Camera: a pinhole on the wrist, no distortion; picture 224 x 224 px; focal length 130.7 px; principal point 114.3 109.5 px. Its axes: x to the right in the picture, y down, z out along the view. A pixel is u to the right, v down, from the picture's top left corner.
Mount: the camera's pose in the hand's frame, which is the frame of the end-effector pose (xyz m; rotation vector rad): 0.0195 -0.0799 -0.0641 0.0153 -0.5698 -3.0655
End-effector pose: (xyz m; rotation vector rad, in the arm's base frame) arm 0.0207 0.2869 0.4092 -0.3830 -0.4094 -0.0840
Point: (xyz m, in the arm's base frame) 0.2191 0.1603 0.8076
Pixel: outside the picture
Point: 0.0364 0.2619 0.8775
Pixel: 50 200
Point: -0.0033 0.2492 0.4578
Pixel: 141 126
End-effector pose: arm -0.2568 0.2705 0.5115 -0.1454 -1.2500 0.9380
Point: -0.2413 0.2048 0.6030
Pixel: 108 193
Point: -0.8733 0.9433 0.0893
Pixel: outside the picture
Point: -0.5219 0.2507 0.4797
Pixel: 134 69
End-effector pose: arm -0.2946 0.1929 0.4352 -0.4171 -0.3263 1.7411
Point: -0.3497 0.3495 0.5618
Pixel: 28 134
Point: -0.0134 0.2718 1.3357
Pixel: outside the picture
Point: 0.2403 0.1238 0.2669
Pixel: behind the camera
